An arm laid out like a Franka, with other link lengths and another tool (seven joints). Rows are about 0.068 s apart.
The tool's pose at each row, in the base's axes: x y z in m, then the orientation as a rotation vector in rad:
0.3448, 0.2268, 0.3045, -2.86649, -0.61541, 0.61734
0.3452, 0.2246, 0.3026, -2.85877, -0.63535, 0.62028
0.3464, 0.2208, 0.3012, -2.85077, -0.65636, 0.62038
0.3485, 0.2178, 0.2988, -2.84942, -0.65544, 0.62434
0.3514, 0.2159, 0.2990, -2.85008, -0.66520, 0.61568
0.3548, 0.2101, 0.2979, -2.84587, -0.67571, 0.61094
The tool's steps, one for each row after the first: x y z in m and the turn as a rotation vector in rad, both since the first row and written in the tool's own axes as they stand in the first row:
0.0001, 0.0026, 0.0014, 0.00042, -0.00338, -0.01410
0.0000, 0.0067, 0.0020, 0.00074, -0.00496, -0.02917
0.0014, 0.0108, 0.0031, 0.00208, -0.00750, -0.02872
0.0029, 0.0135, 0.0016, -0.00137, -0.00256, -0.03506
0.0037, 0.0202, 0.0008, -0.00087, -0.00012, -0.04310

